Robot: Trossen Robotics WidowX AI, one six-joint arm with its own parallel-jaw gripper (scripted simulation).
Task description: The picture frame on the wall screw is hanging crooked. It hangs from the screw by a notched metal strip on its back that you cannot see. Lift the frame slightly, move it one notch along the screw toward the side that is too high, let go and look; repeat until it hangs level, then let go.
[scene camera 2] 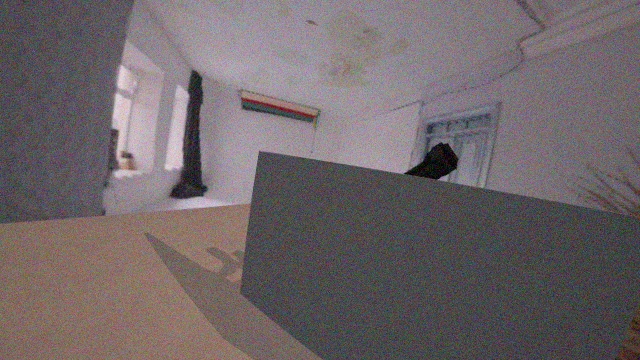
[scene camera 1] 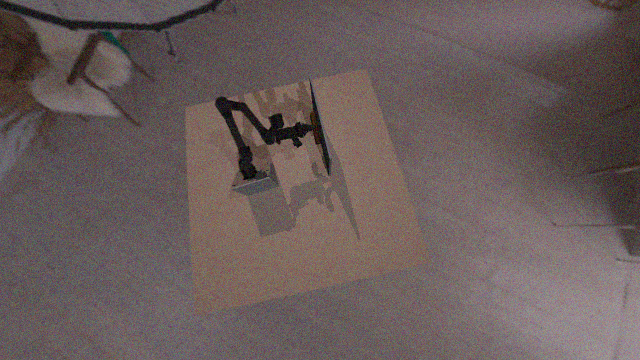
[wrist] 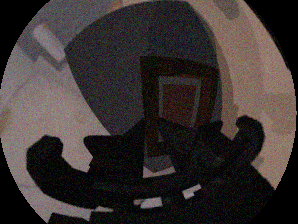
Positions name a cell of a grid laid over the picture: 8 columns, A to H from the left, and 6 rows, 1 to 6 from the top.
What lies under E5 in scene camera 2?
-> A wall panel.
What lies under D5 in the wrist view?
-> My gripper.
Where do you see a wall panel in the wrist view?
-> C2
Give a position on a picture frame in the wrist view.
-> E3
